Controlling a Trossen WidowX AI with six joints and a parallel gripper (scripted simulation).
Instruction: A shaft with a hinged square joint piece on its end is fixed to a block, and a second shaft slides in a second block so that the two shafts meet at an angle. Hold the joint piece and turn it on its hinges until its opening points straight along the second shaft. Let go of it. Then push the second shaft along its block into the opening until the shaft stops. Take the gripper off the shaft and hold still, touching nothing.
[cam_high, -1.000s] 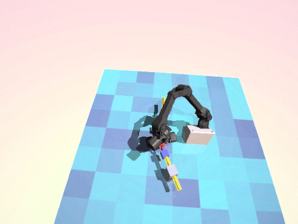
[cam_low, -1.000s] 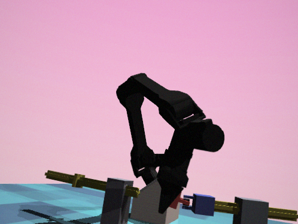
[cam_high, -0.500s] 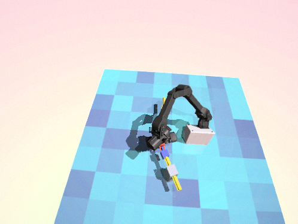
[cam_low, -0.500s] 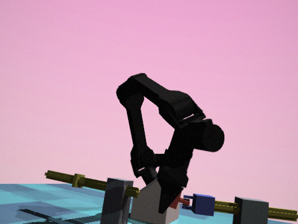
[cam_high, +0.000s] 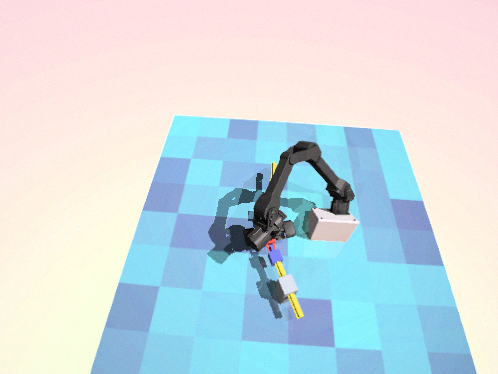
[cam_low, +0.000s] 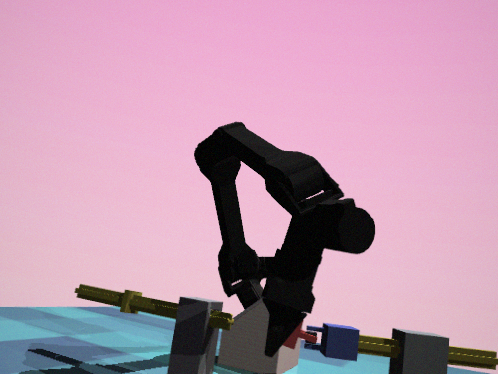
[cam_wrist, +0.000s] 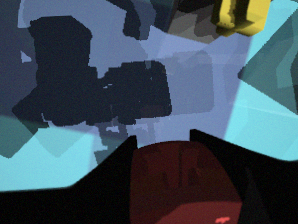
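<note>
My gripper tip is 4 cm below the red joint piece and 2 cm to the right of it.
</note>
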